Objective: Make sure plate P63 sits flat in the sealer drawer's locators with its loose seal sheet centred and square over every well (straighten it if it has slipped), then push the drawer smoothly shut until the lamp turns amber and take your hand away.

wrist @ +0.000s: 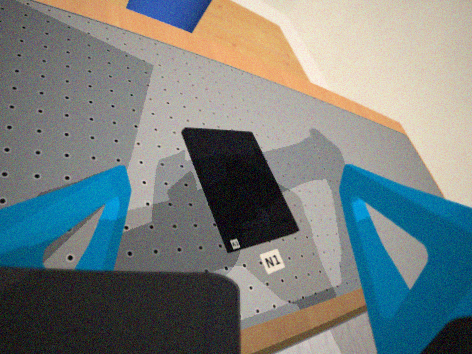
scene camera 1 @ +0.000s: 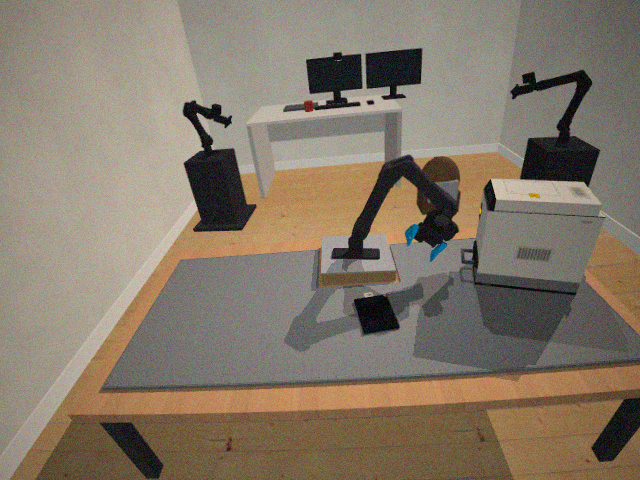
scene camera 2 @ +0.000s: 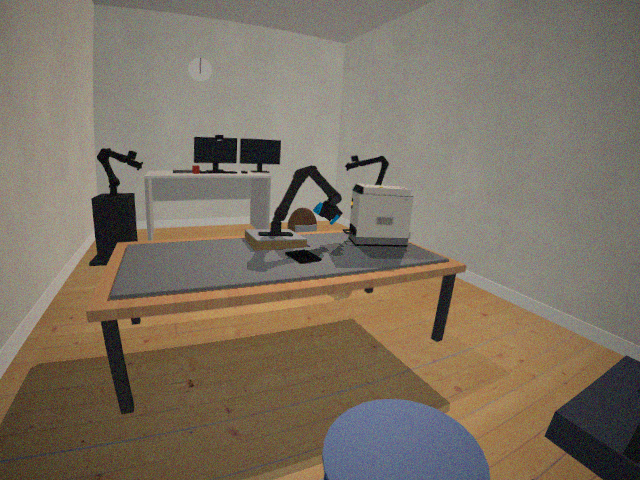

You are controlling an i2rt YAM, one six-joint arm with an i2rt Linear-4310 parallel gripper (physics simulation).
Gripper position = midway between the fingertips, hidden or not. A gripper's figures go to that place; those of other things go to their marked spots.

Scene:
My gripper (wrist: 235, 177) is 0.13 m from the lens. A flat black plate (wrist: 236, 180) is 0.38 m from the lens.

